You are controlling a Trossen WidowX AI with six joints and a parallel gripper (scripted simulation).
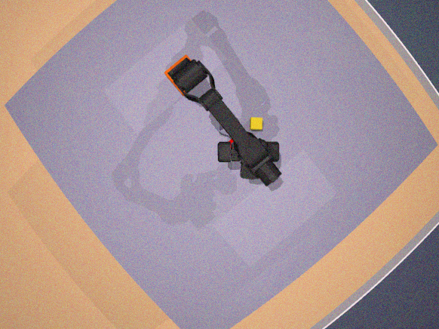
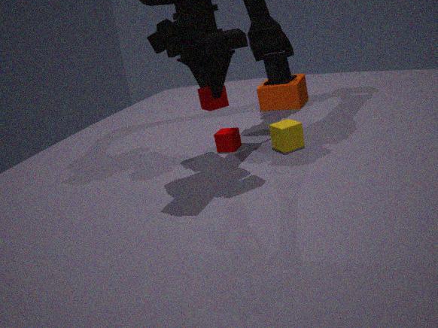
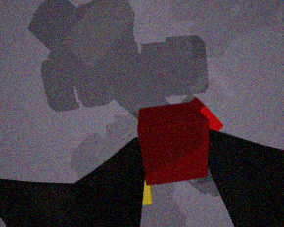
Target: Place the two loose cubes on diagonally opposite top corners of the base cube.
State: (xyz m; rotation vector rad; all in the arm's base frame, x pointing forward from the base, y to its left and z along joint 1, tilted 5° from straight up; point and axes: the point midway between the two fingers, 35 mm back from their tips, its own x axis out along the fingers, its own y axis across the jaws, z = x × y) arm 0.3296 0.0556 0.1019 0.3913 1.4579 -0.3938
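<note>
The yellow base cube lies 7 cm behind my gripper tip, 8 cm to the left of it and 9 cm below it.
</note>
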